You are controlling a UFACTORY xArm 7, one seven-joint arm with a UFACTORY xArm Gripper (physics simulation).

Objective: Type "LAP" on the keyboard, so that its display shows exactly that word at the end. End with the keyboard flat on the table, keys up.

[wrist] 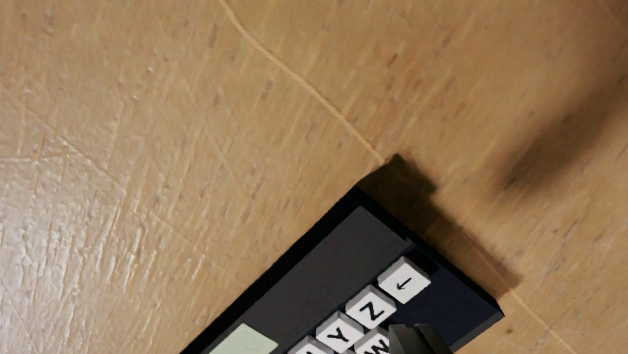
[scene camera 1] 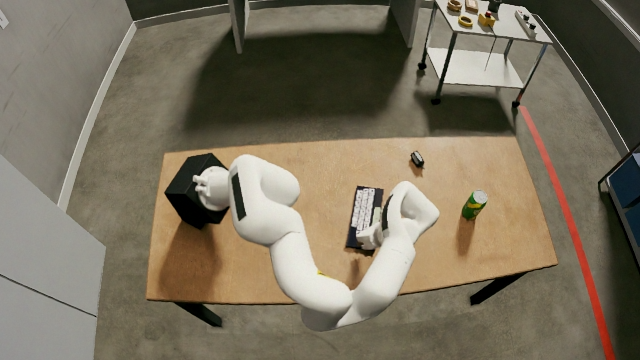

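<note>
The keyboard (scene camera 1: 363, 210) (wrist: 320, 270) lies flat on the table with its white keys up. In the wrist view its corner shows, with a left-arrow key (wrist: 404, 280), a Z key (wrist: 371, 307), a Y key (wrist: 340, 332) and part of a W key (wrist: 374, 344). Part of the pale green display (wrist: 245, 341) shows at the bottom edge without readable letters; its text is too small to read in the scene view. My gripper (scene camera 1: 367, 240) (wrist: 416, 341) is shut and empty. Its dark fingertips are over the keyboard's end, partly covering the W key. Whether they touch a key cannot be told.
A green can (scene camera 1: 474, 205) stands on the wooden table (scene camera 1: 310, 170) to the right of the arm. A small black object (scene camera 1: 417, 159) lies near the far edge. The arm's black base block (scene camera 1: 195, 200) is at the left. A white cart (scene camera 1: 492, 86) stands behind.
</note>
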